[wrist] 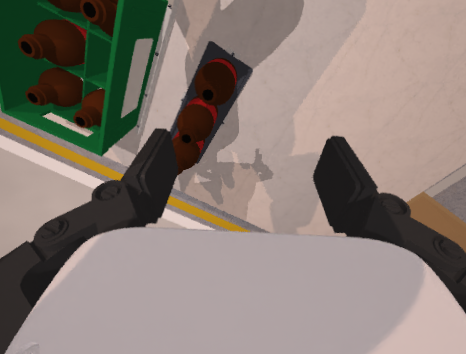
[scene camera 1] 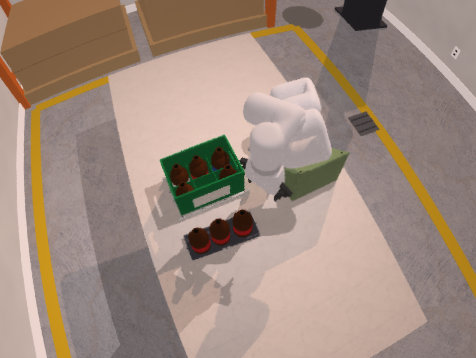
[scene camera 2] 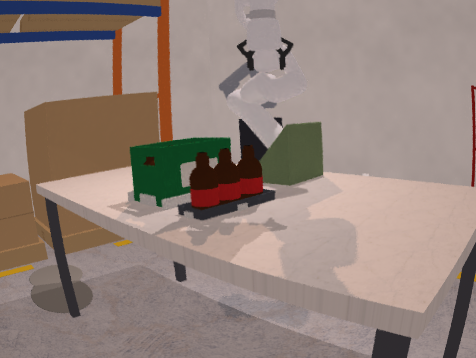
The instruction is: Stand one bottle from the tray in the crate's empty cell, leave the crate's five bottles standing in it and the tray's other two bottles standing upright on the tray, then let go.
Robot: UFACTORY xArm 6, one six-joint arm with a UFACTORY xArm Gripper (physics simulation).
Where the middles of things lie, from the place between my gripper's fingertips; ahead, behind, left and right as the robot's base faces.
The brown bottle (scene camera 2: 251,182) is 6 cm ahead of my hand, 4 cm to the right of it and 30 cm below it.
